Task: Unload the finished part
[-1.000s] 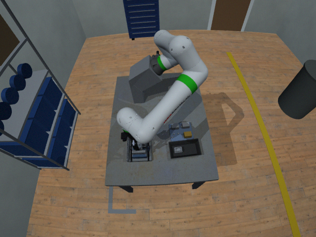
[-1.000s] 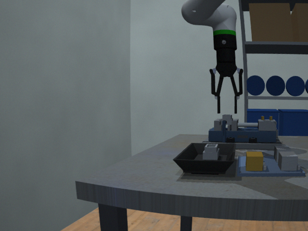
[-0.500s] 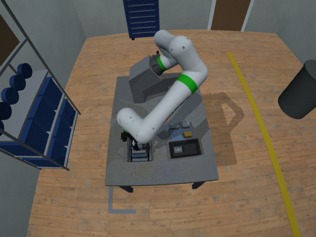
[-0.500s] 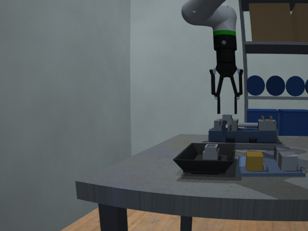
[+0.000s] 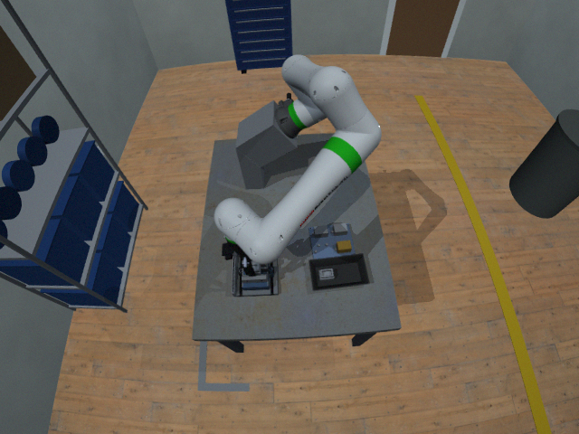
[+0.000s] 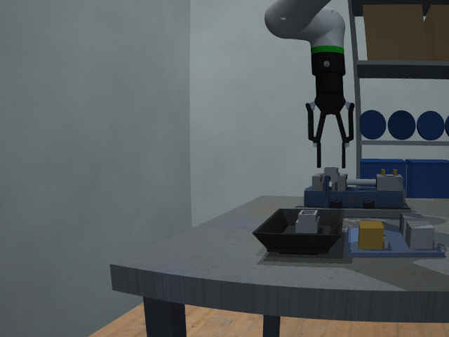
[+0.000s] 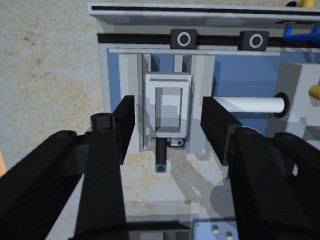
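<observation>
Now: the pocketed block 40 mm below my hand. The rest, counted from my hand: yellow block (390 mm to the left, 130 mm behind, 120 mm below); then blue fixture plate (340 mm to the left, 160 mm behind, 140 mm below).
</observation>
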